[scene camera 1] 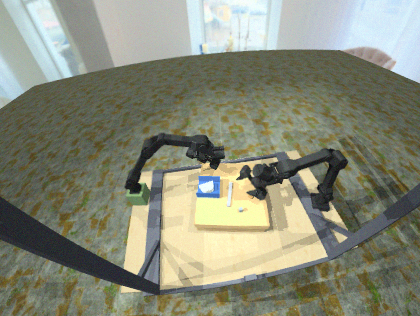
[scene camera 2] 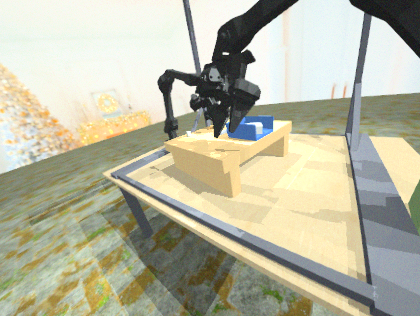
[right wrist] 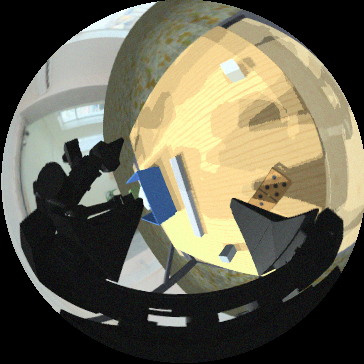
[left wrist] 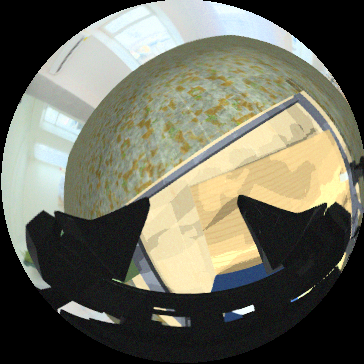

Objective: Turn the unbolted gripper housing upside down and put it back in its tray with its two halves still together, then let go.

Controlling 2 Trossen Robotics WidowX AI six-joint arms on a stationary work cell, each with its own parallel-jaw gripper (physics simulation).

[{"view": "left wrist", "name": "my left gripper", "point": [193,200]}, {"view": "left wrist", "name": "blue tray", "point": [247,275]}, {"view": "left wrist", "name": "raised wooden block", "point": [303,175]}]
